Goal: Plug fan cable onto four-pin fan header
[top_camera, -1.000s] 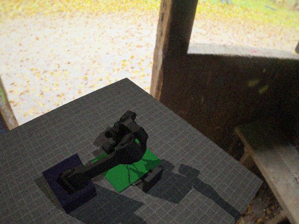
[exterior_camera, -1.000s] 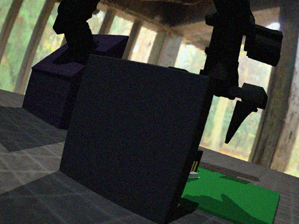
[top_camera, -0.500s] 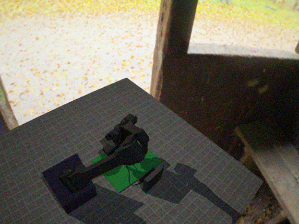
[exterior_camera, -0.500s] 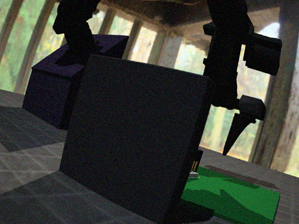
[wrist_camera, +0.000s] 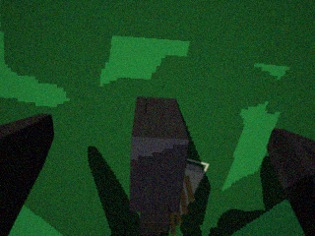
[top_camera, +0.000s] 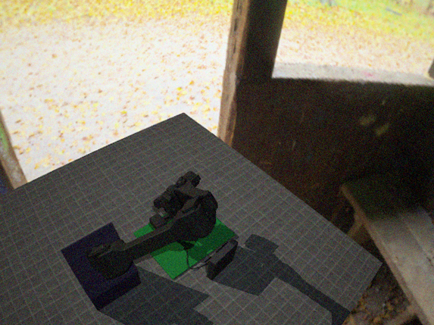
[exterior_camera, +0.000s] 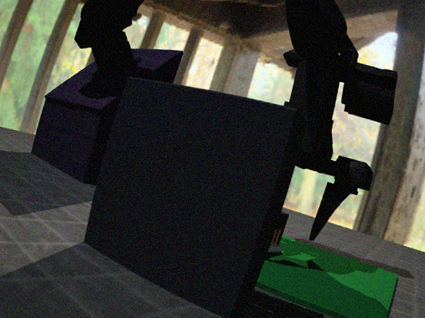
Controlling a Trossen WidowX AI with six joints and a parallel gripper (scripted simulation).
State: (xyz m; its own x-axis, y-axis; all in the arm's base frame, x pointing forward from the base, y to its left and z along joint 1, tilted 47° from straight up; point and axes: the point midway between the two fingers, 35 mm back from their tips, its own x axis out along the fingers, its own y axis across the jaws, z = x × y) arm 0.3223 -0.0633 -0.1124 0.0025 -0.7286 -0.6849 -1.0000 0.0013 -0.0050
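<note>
Right now the fan header is 40 mm to the right of my gripper tip, 20 mm below it and 10 mm ahead of it. The rest, counted from my gripper tip: green board (40 mm to the right, 40 mm below, 10 mm ahead); dark fan (220 mm to the right, 40 mm above, 20 mm ahead); fan plug (10 mm to the right).
</note>
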